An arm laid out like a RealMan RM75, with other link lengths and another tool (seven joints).
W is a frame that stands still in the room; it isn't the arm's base.
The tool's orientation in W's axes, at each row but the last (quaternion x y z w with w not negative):
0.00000, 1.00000, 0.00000, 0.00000
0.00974, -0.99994, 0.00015, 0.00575
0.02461, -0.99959, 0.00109, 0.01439
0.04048, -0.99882, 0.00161, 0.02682
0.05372, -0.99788, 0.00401, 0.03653
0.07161, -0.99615, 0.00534, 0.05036
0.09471, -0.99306, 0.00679, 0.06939
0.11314, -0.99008, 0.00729, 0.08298
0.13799, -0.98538, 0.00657, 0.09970
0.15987, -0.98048, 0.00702, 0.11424
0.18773, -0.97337, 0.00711, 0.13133
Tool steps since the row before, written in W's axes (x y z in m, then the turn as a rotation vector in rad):
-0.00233, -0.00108, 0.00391, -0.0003, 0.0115, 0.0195
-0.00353, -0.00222, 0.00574, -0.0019, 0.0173, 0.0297
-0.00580, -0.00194, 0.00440, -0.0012, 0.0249, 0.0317
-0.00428, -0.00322, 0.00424, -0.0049, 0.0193, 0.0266
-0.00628, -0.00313, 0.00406, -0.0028, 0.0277, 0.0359
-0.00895, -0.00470, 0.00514, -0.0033, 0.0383, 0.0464
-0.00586, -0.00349, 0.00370, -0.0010, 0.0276, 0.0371
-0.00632, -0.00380, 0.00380, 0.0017, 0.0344, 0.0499
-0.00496, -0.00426, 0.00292, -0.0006, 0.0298, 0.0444
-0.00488, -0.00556, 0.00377, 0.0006, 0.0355, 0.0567
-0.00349, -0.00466, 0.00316, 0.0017, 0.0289, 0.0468
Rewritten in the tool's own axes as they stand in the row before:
0.00233, -0.00108, -0.00391, 0.0003, 0.0115, -0.0195
0.00364, -0.00215, -0.00570, 0.0019, 0.0173, -0.0297
0.00601, -0.00166, -0.00423, 0.0009, 0.0249, -0.0317
0.00475, -0.00287, -0.00399, 0.0047, 0.0196, -0.0264
0.00686, -0.00245, -0.00356, 0.0024, 0.0277, -0.0359
0.01000, -0.00339, -0.00414, 0.0025, 0.0382, -0.0465
0.00687, -0.00232, -0.00277, 0.0010, 0.0273, -0.0373
0.00755, -0.00226, -0.00259, -0.0010, 0.0333, -0.0506
0.00640, -0.00270, -0.00172, 0.0013, 0.0295, -0.0446
0.00709, -0.00365, -0.00231, 0.0012, 0.0348, -0.0571
0.00563, -0.00294, -0.00187, 0.0001, 0.0279, -0.0474

